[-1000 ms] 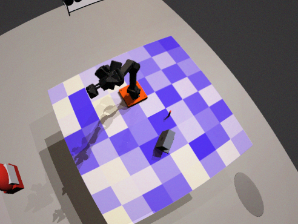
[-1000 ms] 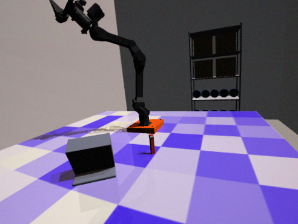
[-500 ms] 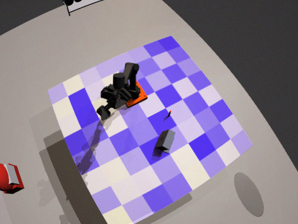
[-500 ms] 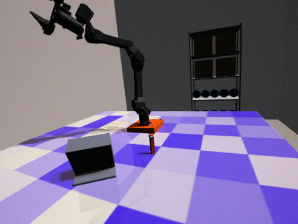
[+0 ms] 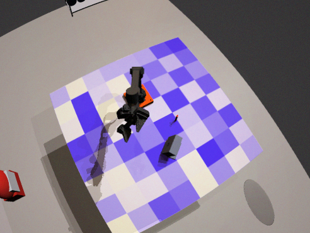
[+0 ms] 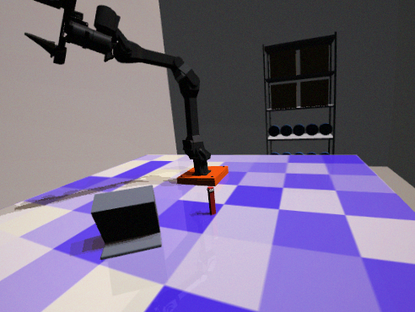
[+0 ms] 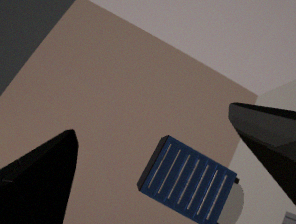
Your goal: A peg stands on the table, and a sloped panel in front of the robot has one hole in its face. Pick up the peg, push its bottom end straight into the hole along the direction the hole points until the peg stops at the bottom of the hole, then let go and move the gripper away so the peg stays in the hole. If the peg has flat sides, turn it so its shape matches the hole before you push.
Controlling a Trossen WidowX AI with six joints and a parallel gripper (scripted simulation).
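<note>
Now: the red peg 52 cm below my gripper tip, 41 cm to the left of it and 13 cm behind it. Round my gripper tip: grey sloped panel: 51 cm below, 26 cm to the left, 3 cm ahead.
</note>
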